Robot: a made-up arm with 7 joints. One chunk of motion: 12 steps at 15 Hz.
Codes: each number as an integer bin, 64 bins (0 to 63) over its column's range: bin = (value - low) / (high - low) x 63, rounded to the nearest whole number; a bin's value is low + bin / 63 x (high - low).
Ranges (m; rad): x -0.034..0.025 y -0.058..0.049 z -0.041..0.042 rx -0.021..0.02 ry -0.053..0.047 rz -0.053..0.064
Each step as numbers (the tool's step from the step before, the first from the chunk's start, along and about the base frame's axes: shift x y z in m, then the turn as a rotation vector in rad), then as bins.
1 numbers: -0.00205 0.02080 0.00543 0.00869 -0.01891 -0.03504
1 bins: 34 46 35 46 21 10
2 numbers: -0.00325 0.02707 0.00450 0.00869 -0.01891 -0.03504
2 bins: 33 50 35 46 21 10
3 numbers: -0.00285 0.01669 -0.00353 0.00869 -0.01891 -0.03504
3 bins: 33 44 28 46 21 10
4 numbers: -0.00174 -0.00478 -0.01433 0.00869 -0.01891 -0.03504
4 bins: 34 31 20 46 21 10
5 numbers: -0.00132 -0.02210 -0.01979 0.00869 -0.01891 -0.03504
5 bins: 35 21 16 46 21 10
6 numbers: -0.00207 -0.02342 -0.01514 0.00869 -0.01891 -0.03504
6 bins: 34 20 20 46 21 10
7 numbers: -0.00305 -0.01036 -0.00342 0.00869 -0.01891 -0.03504
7 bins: 33 28 29 46 21 10
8 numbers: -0.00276 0.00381 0.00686 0.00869 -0.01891 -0.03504
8 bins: 33 36 36 46 21 10
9 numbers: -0.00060 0.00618 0.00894 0.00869 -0.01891 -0.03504
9 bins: 36 38 38 46 21 10
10 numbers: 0.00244 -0.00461 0.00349 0.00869 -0.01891 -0.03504
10 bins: 39 31 34 46 21 10
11 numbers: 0.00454 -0.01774 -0.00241 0.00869 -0.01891 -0.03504
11 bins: 41 24 29 46 21 10
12 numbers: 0.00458 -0.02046 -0.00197 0.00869 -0.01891 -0.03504
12 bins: 41 22 30 46 21 10
